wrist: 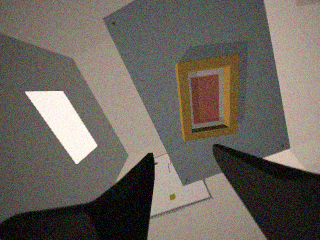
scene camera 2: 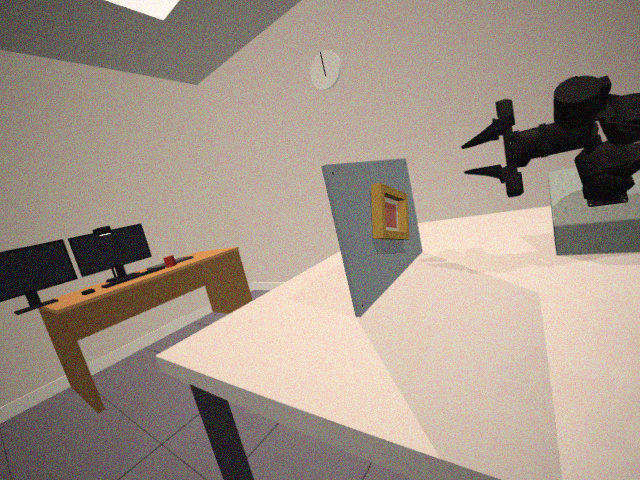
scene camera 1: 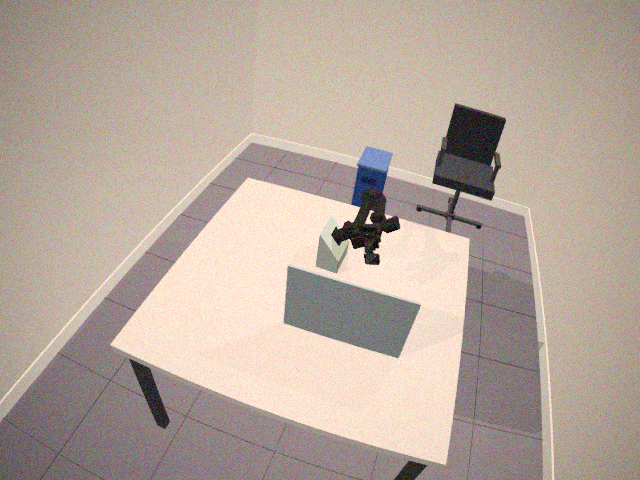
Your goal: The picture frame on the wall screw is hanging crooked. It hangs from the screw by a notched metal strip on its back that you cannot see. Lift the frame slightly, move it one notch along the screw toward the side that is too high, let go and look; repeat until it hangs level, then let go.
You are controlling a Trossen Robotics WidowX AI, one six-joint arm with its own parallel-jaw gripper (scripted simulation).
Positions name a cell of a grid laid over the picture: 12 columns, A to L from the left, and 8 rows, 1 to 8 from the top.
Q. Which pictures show my gripper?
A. The wrist view, scene camera 2 and scene camera 1: all of them.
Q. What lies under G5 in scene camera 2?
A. A grey wall panel.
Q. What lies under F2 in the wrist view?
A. A grey wall panel.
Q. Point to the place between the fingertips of my gripper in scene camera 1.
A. G5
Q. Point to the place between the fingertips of my gripper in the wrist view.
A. G6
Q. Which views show the picture frame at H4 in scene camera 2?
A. The wrist view and scene camera 2 only.
